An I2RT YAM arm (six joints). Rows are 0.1 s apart.
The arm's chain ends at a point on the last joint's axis. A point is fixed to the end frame.
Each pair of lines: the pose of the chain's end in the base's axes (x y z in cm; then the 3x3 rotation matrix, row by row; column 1 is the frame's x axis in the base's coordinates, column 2 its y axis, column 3 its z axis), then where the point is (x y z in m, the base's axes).
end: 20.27, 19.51, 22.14; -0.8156, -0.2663, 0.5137; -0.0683, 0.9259, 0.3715; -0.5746, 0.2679, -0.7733
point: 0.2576 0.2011 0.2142
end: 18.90, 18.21, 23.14; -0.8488, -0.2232, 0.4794; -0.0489, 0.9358, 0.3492; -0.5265, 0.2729, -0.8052
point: 0.2435 0.1864 0.2210
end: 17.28, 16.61, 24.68; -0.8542, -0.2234, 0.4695; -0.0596, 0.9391, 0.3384; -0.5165, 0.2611, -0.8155
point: 0.2272 0.1704 0.2357
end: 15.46, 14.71, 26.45; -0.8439, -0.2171, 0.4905; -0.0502, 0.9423, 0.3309; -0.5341, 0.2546, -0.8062
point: 0.2092 0.1507 0.2546
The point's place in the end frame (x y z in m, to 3 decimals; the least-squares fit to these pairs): -0.041 -0.011 0.036
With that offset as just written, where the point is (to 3 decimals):
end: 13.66, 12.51, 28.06; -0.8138, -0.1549, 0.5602; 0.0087, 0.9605, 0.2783; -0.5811, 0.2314, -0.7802
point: 0.192 0.124 0.274
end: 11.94, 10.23, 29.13; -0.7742, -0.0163, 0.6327; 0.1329, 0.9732, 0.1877; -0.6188, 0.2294, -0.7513
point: 0.174 0.093 0.287
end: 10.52, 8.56, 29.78; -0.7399, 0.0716, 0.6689; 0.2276, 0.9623, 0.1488; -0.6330, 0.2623, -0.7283
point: 0.159 0.071 0.295
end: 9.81, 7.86, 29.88; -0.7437, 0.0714, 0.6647; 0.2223, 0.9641, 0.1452; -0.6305, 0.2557, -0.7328
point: 0.152 0.064 0.295
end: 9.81, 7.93, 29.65; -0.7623, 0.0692, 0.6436; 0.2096, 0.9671, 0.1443; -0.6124, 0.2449, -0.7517
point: 0.152 0.065 0.292
